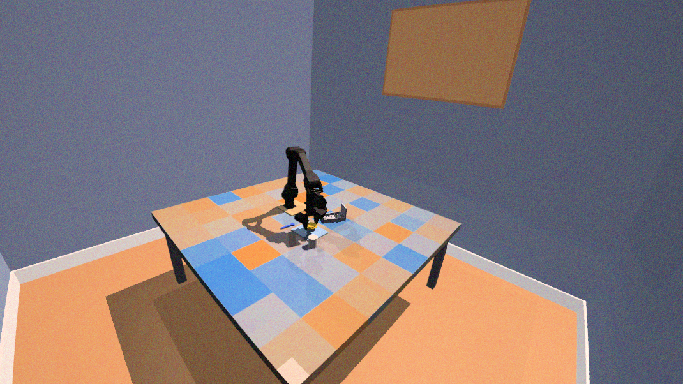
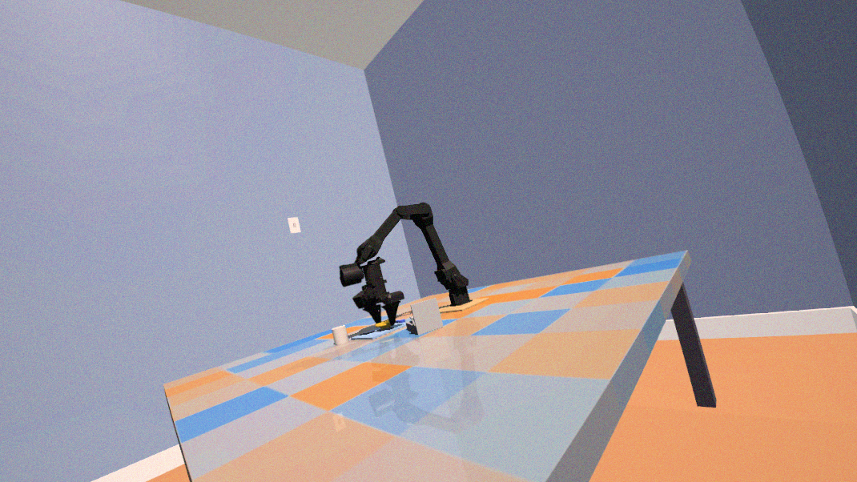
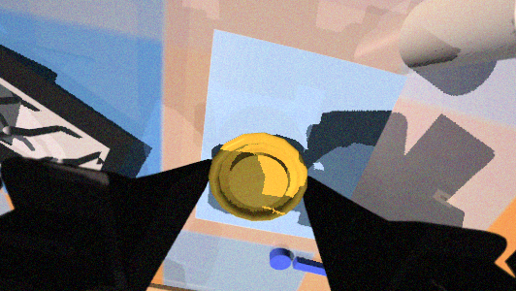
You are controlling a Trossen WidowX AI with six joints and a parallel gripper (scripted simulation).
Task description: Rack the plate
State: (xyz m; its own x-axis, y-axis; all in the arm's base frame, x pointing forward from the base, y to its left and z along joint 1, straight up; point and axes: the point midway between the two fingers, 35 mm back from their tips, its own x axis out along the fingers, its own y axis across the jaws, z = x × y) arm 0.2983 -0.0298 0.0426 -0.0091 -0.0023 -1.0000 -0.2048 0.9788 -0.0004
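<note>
My gripper tip is 1 cm short of the light blue mat, 2 cm to the left of it and 1 cm above it. Round my gripper tip: blue spoon 9 cm behind, 8 cm to the right, 1 cm below; white cup 13 cm ahead, 7 cm to the right, 1 cm above; yellow plate 1 cm above.
</note>
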